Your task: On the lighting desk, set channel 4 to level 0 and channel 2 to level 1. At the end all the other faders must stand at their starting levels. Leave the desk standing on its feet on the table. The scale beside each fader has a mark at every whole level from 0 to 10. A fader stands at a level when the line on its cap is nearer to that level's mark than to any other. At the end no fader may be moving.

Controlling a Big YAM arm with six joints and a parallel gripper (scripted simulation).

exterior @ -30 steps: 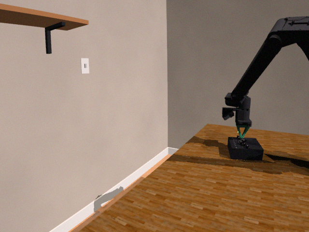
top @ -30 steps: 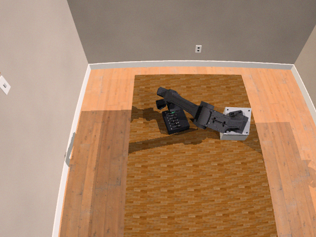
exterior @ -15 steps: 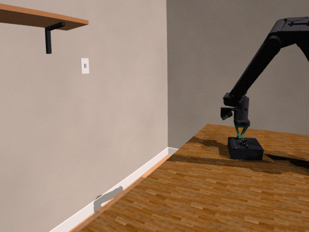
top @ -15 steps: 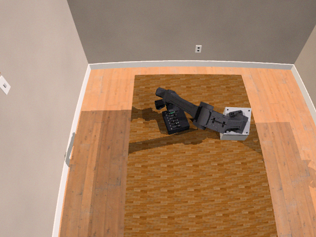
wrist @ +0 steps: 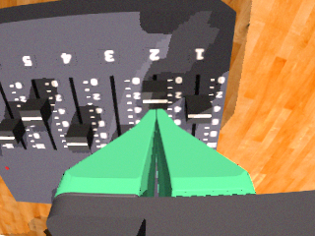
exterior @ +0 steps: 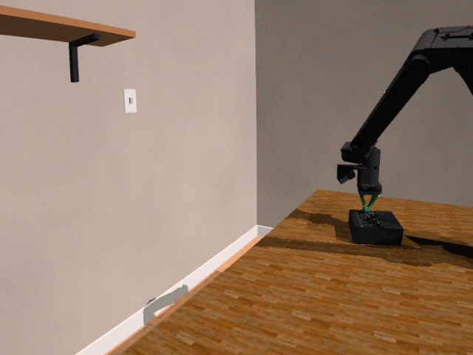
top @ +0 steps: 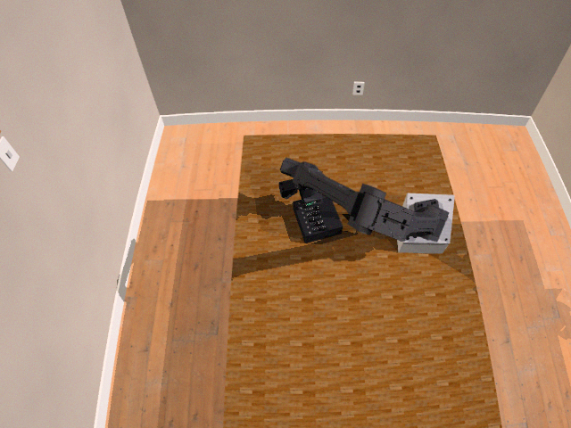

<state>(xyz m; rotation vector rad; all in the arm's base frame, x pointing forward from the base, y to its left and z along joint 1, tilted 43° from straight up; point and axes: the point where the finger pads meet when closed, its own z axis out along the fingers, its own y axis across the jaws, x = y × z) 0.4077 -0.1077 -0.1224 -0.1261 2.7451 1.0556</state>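
The channel 2 fader cap is 1 cm ahead of my hand and 1 cm below it. Round my hand: channel 1 fader cap 1 cm ahead, 2 cm to the right, 1 cm below; channel 3 cap 3 cm behind, 2 cm to the left, 1 cm below; channel 4 fader cap 2 cm behind, 4 cm to the left, 1 cm below.
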